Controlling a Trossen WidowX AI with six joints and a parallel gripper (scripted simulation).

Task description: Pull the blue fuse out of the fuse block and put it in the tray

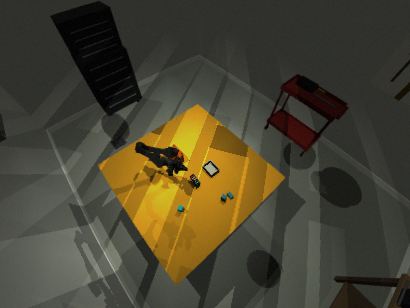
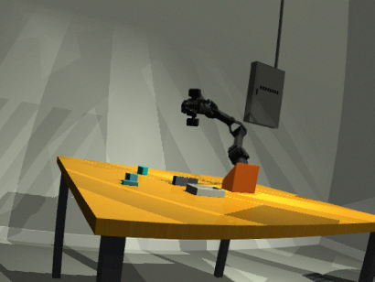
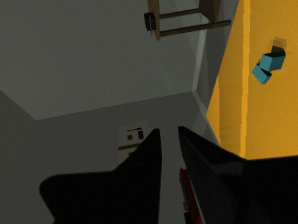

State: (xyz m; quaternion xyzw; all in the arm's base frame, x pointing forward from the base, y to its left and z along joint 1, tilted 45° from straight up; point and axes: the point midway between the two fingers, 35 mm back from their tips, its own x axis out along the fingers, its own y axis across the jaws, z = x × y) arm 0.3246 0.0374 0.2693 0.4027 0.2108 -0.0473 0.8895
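My gripper tip is now 34 cm above the blue fuse and 8 cm to the right of it. From my gripper tip the other things lie so: white fuse 34 cm below, 9 cm to the left, 4 cm behind; then green fuse 34 cm below, 8 cm to the left, 2 cm ahead; then yellow fuse 34 cm below, 8 cm to the left, 2 cm behind.
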